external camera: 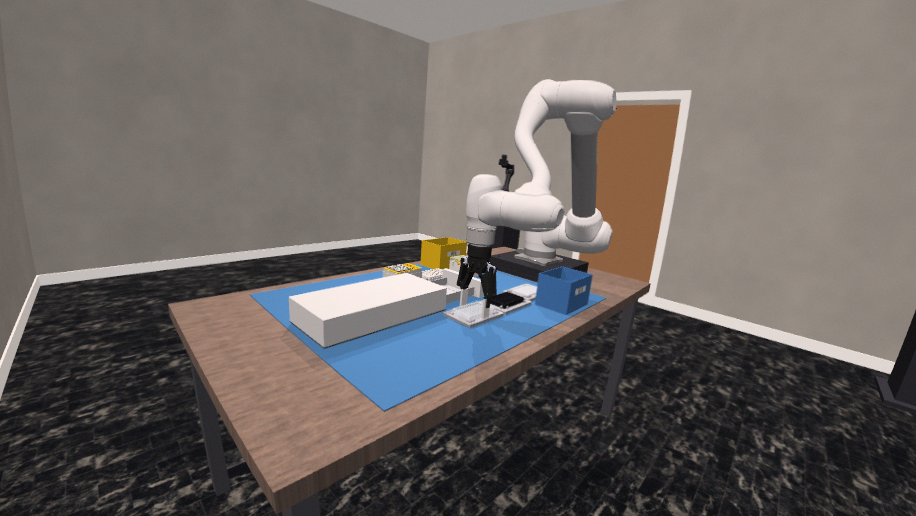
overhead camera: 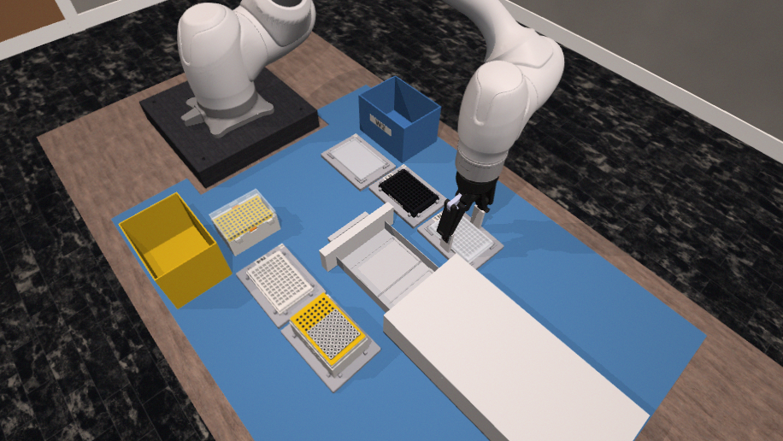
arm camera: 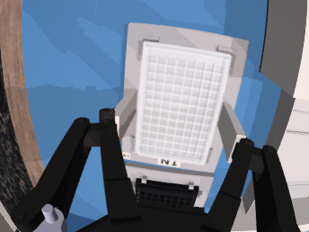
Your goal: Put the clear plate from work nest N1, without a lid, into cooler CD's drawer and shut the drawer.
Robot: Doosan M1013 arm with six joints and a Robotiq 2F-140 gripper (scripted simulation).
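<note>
Now: the clear plate 2 cm below my hand. Round my hand: black plate: 17 cm behind, 1 cm to the right, 2 cm below; work nest N1: 3 cm below; drawer: 1 cm behind, 18 cm to the right, 1 cm below.
</note>
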